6 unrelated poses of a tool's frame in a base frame.
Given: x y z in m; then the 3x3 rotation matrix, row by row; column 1 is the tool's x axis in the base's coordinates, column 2 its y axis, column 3 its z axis. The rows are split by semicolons.
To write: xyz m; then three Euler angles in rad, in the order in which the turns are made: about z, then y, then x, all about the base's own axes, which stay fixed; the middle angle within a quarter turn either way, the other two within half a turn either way. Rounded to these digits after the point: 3 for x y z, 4 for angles.
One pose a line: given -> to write
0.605, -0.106, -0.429; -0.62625, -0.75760, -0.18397; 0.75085, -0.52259, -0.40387; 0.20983, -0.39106, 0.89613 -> 0.605, -0.106, -0.429, 2.2616, -0.1850, 0.4234
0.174, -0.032, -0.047; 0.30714, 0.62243, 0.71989; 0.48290, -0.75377, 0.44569; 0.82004, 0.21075, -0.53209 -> 0.174, -0.032, -0.047, -1.1124, 0.8036, -2.4443
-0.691, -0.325, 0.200; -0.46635, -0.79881, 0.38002; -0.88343, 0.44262, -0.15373; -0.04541, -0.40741, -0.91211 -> -0.691, -0.325, 0.200, 2.0992, 0.3898, 2.9746
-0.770, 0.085, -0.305; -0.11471, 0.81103, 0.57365; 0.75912, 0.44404, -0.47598; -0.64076, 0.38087, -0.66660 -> -0.770, 0.085, -0.305, -1.7113, 0.6110, 2.5215
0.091, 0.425, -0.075; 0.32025, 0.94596, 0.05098; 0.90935, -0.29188, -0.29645; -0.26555, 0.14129, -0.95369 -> 0.091, 0.425, -0.075, -1.2444, 0.0510, 2.8402
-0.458, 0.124, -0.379; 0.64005, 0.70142, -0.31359; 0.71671, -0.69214, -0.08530; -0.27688, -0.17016, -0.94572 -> -0.458, 0.124, -0.379, -0.8311, -0.3190, 3.0516
